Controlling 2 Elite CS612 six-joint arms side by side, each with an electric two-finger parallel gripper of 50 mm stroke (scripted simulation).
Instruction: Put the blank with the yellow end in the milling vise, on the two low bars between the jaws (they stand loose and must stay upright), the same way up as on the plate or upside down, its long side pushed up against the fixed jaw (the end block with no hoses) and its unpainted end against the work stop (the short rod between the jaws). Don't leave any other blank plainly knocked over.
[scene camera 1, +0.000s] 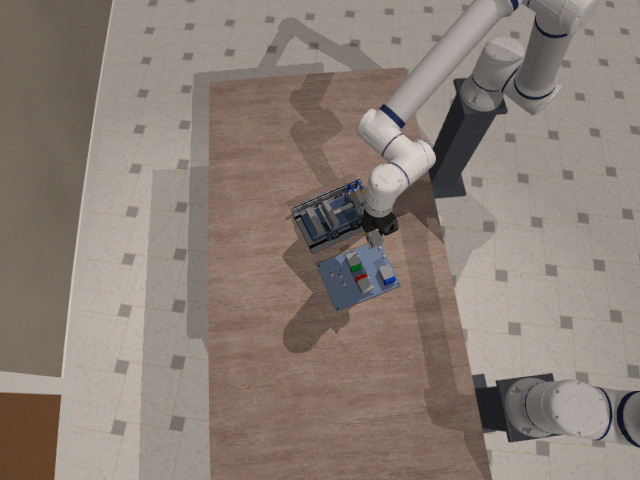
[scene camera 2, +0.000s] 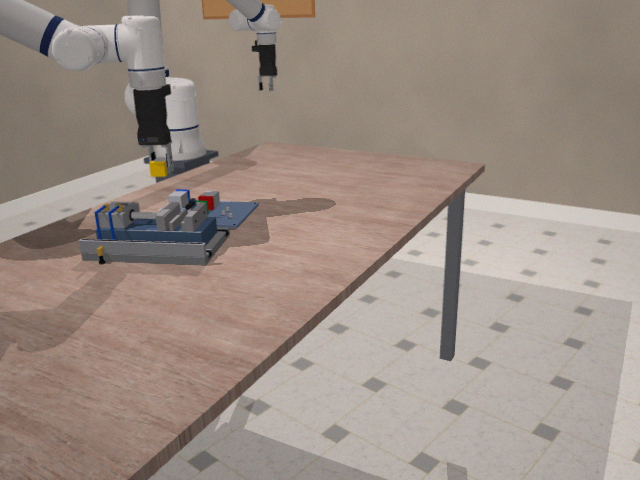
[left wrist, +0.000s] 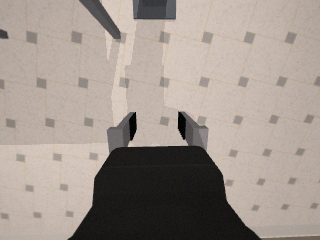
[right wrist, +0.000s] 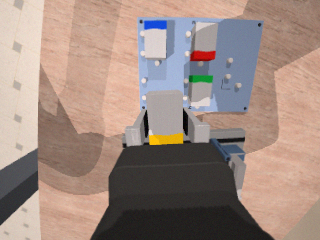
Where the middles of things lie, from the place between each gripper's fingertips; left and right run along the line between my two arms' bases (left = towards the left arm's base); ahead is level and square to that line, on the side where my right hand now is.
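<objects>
Right hand: 2 cm above the yellow-ended blank (right wrist: 164, 108). From my right hand: blue plate (scene camera 1: 342, 297), 17 cm below, 4 cm ahead, 9 cm to the left; green-ended blank (right wrist: 199, 89), 14 cm below, 6 cm ahead, 5 cm to the left; red-ended blank (right wrist: 204, 34), 14 cm below, 3 cm ahead, 13 cm to the left. By its middle, yellow-ended blank nearer to my right hand than to my left gripper.
Left gripper: 150 mm above the red-ended blank, 1020 mm to the left of it, 620 mm short of it. From my left hand: yellow-ended blank, 30 mm below, 1150 mm to the right, 600 mm ahead; green-ended blank, 150 mm below, 1110 mm to the right, 660 mm ahead; blue plate, 170 mm below, 1060 mm to the right, 640 mm ahead.
</objects>
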